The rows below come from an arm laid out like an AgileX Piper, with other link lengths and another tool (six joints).
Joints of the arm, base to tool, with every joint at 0 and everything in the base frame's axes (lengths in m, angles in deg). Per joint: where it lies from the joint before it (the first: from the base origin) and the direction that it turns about. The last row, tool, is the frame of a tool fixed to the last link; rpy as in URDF.
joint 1: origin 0 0 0.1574 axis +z
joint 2: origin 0 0 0 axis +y
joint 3: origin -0.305 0 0.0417 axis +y
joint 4: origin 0.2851 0 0.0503 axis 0.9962 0 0.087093
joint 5: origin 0 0 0 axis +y
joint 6: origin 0.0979 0 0.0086 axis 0.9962 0 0.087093
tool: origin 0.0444 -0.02 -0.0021 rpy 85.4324 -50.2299 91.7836
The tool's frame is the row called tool.
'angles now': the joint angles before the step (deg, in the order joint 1, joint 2, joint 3, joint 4, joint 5, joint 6). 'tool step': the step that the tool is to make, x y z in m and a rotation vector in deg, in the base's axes. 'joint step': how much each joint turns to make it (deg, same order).
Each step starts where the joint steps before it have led.
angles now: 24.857, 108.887, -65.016, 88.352, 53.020, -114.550
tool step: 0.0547, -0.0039, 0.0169, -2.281, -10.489, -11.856
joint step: -0.003, 1.956, -6.093, 6.534, -13.250, -6.638
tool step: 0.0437, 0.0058, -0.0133, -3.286, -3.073, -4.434
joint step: 0.005, 6.752, -8.624, -1.085, -6.083, 0.004
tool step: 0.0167, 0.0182, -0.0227, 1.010, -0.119, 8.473
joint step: -0.932, 7.691, -7.990, -4.369, 8.385, 0.014
